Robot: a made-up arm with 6 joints.
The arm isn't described. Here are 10 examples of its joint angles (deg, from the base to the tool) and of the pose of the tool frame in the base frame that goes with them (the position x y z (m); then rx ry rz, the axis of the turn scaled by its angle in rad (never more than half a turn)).
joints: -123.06 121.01 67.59 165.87 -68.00 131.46
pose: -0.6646 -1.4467 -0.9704 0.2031 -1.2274 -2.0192
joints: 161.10 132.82 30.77 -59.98 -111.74 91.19
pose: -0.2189 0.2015 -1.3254 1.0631 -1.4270 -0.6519
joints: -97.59 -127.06 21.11 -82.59 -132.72 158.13
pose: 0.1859 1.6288 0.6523 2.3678 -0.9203 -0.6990
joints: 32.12 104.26 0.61 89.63 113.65 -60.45
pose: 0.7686 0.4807 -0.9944 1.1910 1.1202 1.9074
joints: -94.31 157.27 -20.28 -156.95 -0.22 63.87
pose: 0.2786 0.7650 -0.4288 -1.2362 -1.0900 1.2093
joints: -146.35 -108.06 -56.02 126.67 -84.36 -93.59
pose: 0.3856 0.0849 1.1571 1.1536 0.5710 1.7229
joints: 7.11 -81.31 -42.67 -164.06 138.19 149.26
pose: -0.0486 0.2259 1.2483 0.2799 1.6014 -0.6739
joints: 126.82 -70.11 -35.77 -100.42 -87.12 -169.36
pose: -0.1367 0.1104 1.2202 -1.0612 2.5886 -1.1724
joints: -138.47 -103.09 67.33 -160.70 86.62 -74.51
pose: 1.7078 1.2107 0.4781 1.1754 -0.9786 1.8076
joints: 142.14 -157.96 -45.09 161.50 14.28 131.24
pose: 0.5610 -0.7236 0.5605 -1.9086 -0.3049 -1.8362
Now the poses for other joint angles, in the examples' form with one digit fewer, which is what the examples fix.
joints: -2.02 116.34 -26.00 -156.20 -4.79 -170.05
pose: -0.092 0.222 -0.636 -0.189 2.310 0.698
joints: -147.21 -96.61 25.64 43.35 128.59 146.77
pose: 1.358 1.082 1.208 0.234 0.976 -0.601
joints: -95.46 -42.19 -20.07 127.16 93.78 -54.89
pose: 0.111 -0.357 1.766 -0.907 0.706 0.057
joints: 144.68 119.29 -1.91 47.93 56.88 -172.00
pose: -0.237 0.365 -1.133 -0.455 2.143 -0.199
